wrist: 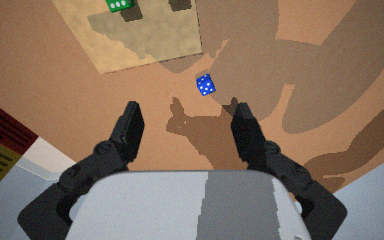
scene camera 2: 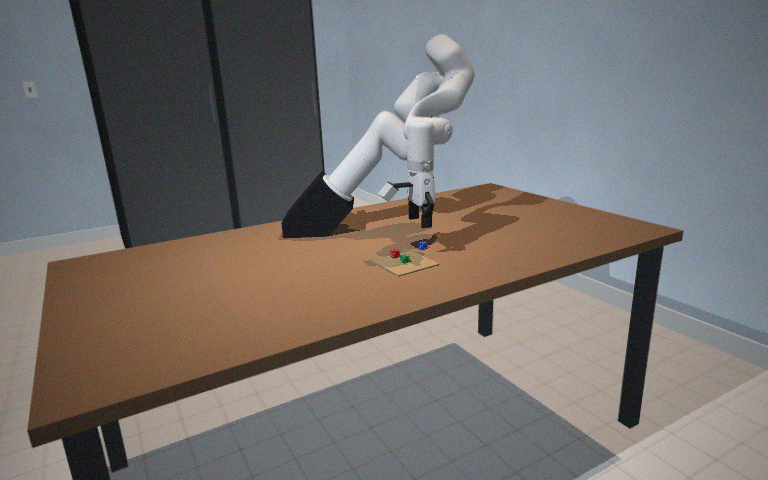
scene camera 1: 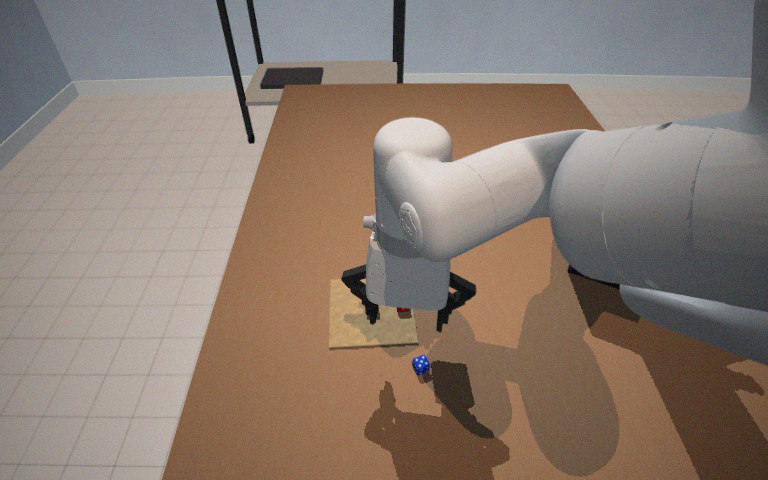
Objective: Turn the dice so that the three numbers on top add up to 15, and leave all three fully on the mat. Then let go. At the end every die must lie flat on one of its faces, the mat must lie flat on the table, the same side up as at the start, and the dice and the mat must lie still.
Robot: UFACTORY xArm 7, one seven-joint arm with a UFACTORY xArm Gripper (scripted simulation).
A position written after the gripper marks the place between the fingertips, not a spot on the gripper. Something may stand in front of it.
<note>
In view: the gripper [scene camera 1: 406, 319] and a tan mat [scene camera 1: 349, 326].
The tan mat shows as well in scene camera 2 [scene camera 2: 417, 262]. The gripper is seen too in the wrist view [wrist: 188, 113] and in scene camera 2 [scene camera 2: 420, 223].
</note>
